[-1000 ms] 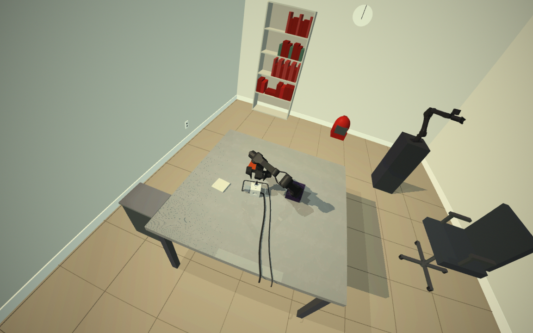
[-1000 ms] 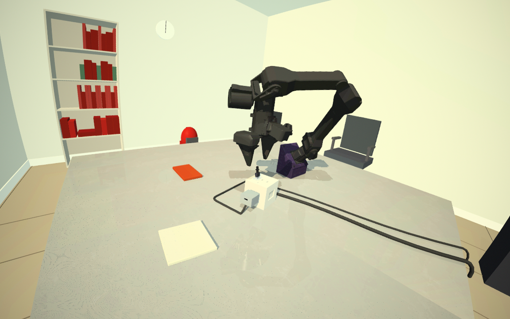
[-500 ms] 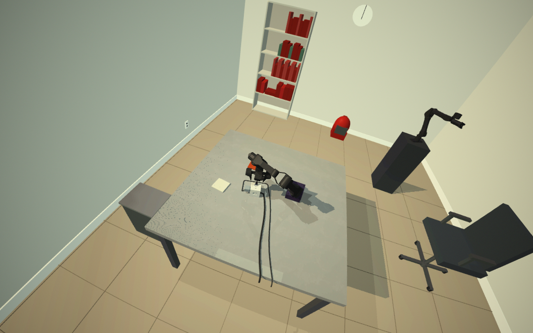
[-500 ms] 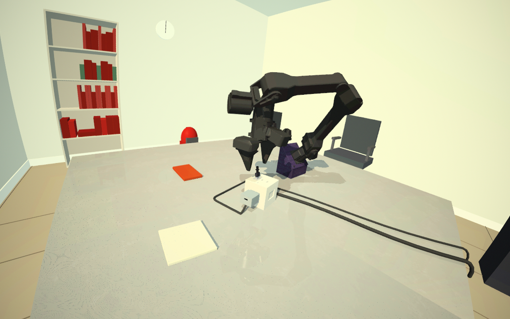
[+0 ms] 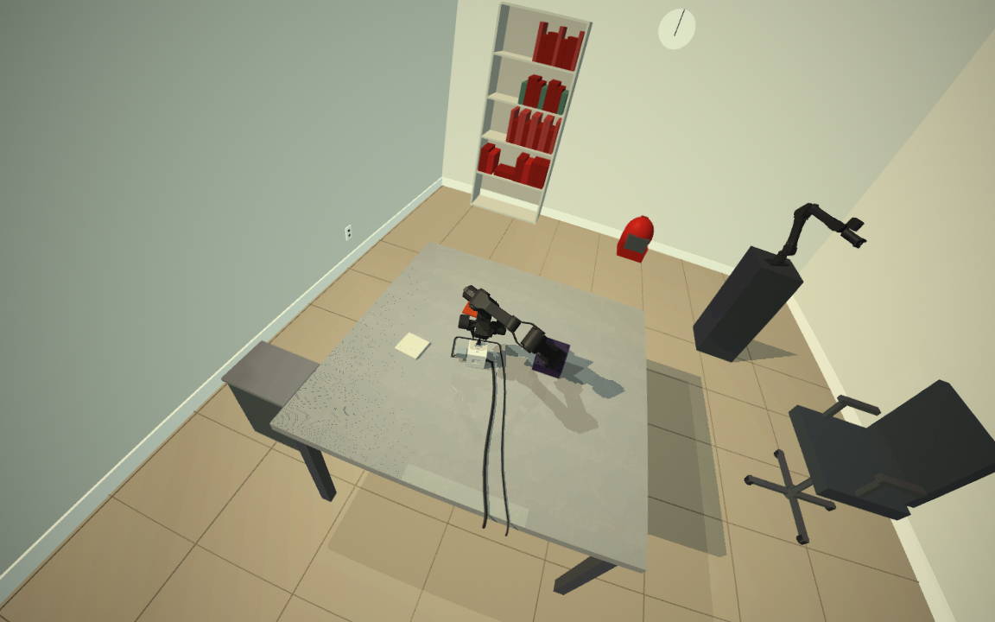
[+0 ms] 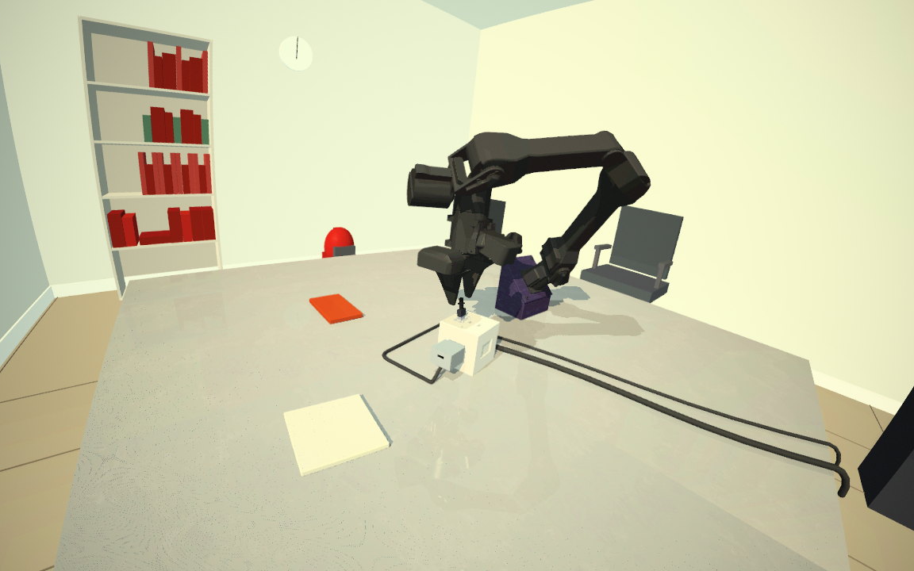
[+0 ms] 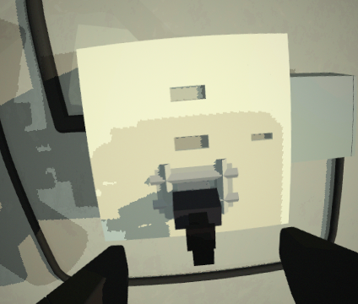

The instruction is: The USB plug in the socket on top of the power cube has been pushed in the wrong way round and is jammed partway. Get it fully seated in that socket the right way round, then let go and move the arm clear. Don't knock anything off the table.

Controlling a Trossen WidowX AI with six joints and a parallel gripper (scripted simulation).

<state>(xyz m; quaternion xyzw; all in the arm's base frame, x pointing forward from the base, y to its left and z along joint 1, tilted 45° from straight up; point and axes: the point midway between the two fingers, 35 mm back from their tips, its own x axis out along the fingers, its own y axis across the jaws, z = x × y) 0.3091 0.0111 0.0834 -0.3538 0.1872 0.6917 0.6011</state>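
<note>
The dark usb plug is 2 cm below my gripper tip. Also, from my gripper tip: socket 4 cm below, 1 cm to the left; then orange pad 28 cm to the right, 12 cm ahead, 10 cm below; then cream pad 26 cm ahead, 10 cm below, 7 cm to the left.
</note>
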